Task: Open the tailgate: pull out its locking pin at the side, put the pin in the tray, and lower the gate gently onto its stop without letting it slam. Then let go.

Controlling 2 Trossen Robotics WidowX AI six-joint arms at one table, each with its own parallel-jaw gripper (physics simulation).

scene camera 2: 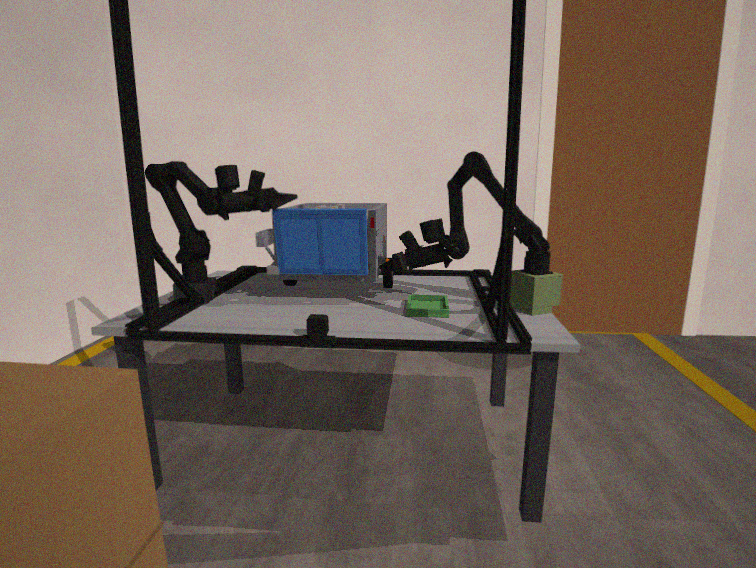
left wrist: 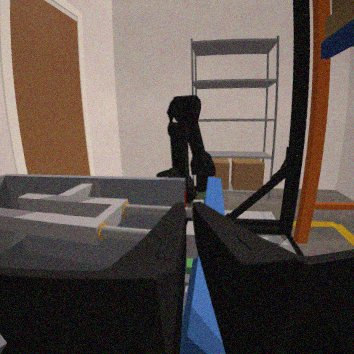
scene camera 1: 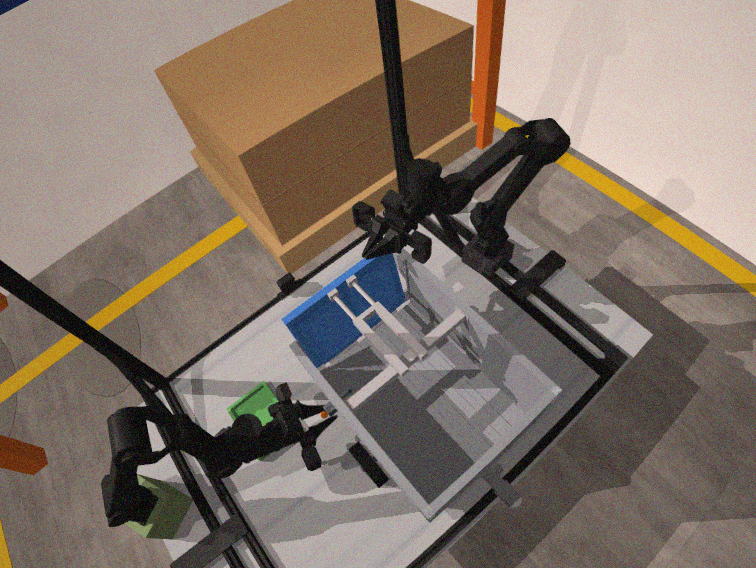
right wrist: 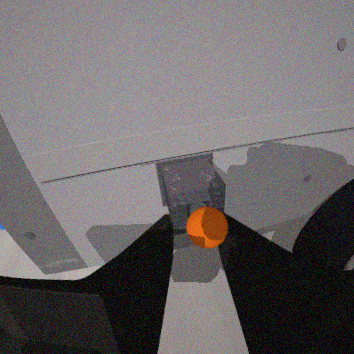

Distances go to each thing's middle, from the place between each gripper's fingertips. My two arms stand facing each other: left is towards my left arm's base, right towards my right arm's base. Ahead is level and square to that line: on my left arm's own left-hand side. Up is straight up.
Labels:
My right hand is 10 mm to the right of the locking pin (right wrist: 206, 226) and 20 mm below it. Also, from my right hand: grey truck bed (scene camera 1: 439, 395) (110 mm ahead, 160 mm to the left, 50 mm above).
Right now my left hand is 230 mm short of the grey truck bed, 60 mm to the left of it and 180 mm above it. Round my left hand: locking pin: 130 mm ahead, 210 mm to the right, 200 mm below.

